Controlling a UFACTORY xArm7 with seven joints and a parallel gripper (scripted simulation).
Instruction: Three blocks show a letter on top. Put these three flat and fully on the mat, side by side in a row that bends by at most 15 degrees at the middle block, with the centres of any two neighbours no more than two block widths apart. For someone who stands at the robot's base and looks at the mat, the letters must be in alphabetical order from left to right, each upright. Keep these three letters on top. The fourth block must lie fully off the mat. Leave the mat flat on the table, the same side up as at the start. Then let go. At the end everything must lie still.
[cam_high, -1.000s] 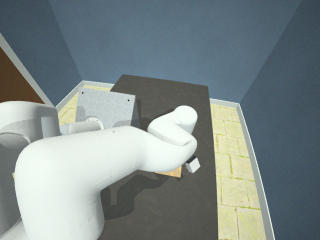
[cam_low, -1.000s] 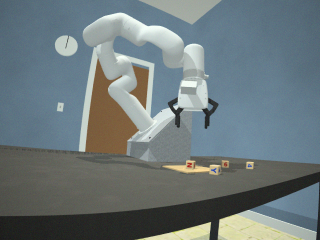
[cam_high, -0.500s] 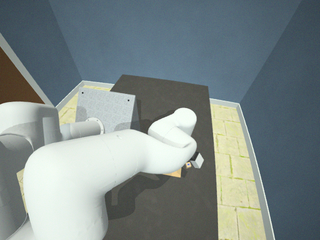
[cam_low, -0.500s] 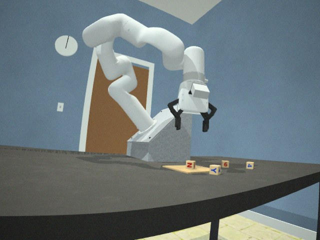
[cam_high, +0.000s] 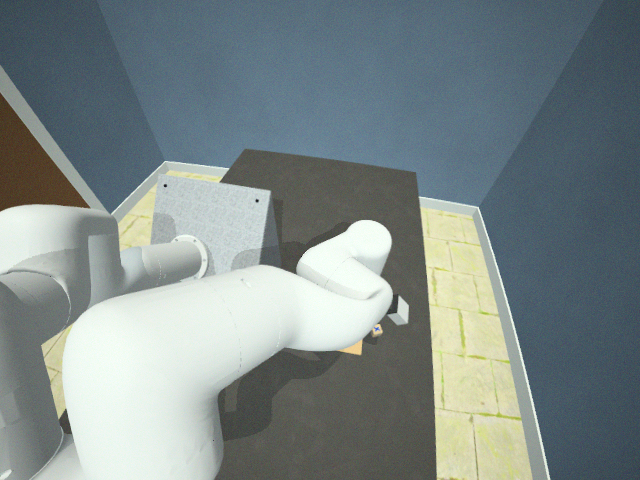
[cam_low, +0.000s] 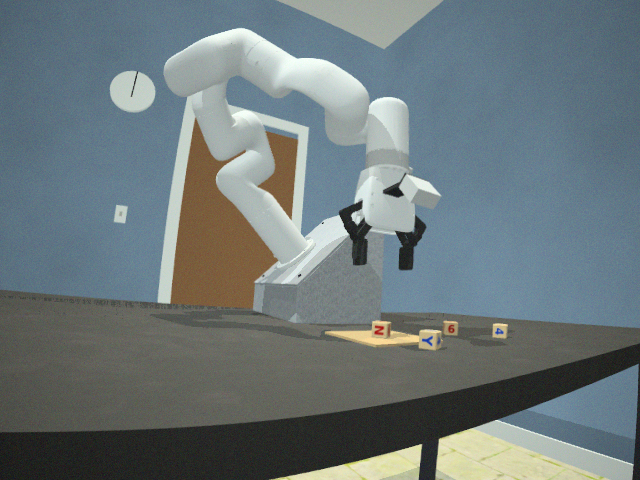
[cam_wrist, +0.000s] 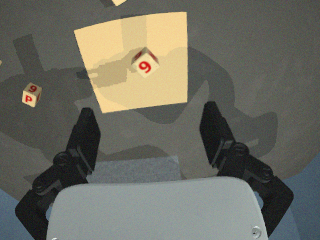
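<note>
Now: hand 1 cm past the tan mat, 2 cm to the right of it and 12 cm above it. The rest, counted from my hand: block: 8 cm ahead, 24 cm to the left, 11 cm below.
</note>
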